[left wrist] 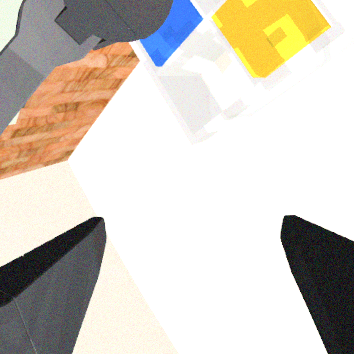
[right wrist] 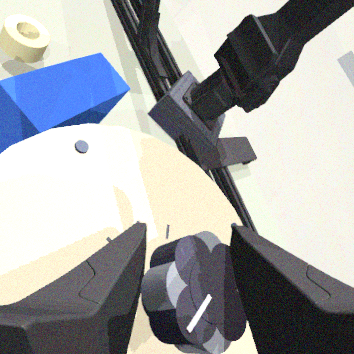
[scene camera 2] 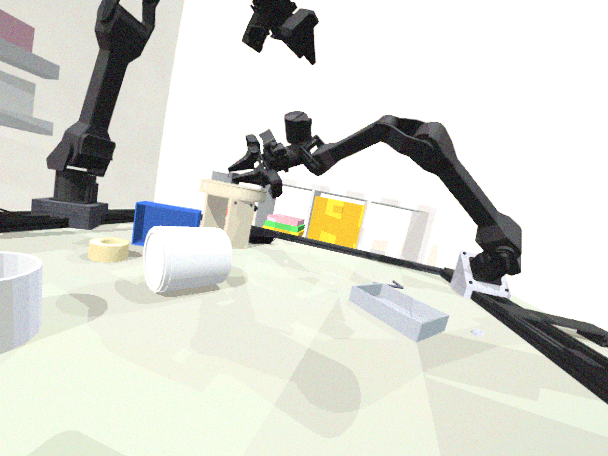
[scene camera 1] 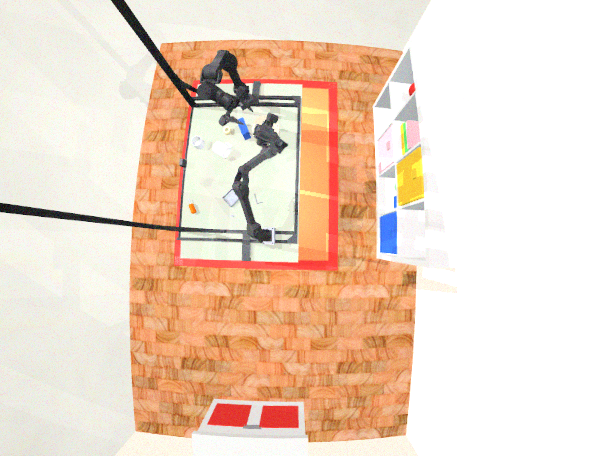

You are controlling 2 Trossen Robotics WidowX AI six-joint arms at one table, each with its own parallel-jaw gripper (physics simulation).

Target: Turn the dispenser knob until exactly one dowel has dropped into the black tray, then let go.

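Places are measured from the left arm's base along level axes (x ahead, y left, z up), in millimetres.
Where they show: left gripper, between the fingertips: (left wrist: 193,226) (scene camera 2: 307,60) (scene camera 1: 249,118); right gripper, between the fingertips: (right wrist: 188,234) (scene camera 2: 230,174) (scene camera 1: 262,124); left arm's base, origin of its link: (right wrist: 201,105) (scene camera 2: 74,201); right arm's base, origin of its link: (scene camera 2: 484,271) (scene camera 1: 268,235).
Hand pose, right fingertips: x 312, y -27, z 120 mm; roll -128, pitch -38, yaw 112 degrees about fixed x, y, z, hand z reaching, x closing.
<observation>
Each offset is from my right fingertips to the top centre of the thing. "*": to the spot under its first point.
The dispenser {17 mm ahead, 11 mm left, 20 mm down} (scene camera 2: 240,227) (right wrist: 165,175) stands on the table behind the white cylinder, with a round cream top. Its dark lobed knob {17 mm ahead, 11 mm left, 8 mm up} (right wrist: 225,280) has a white line on it, slanting up to the right in the right wrist view. My right gripper (scene camera 2: 233,175) (right wrist: 188,234) is shut on the knob, one finger on each side. A low black shape {102 mm ahead, 39 mm left, 142 mm down} (scene camera 2: 262,235) beside the dispenser's foot may be the black tray; its inside is hidden. I can see no dowel. My left gripper (scene camera 2: 286,56) (left wrist: 193,226) is open and empty, high above the table.
A blue box {113 mm back, 91 mm right, 86 mm down} (scene camera 1: 244,128) (scene camera 2: 167,220) (right wrist: 65,90) stands beside the dispenser. A yellow ring {185 mm back, 185 mm right, 141 mm down} (scene camera 2: 107,253), a white cylinder {* 66 mm back, 322 mm right, 113 mm down} (scene camera 2: 192,257) and a white cup {* 182 mm back, 401 mm right, 130 mm down} (scene camera 2: 20,300) are nearer the camera. A grey tray {* 233 mm ahead, 435 mm right, 155 mm down} (scene camera 2: 434,328) lies right. An orange object {122 mm ahead, 634 mm right, 136 mm down} (scene camera 1: 192,208) lies near the table's left edge.
</observation>
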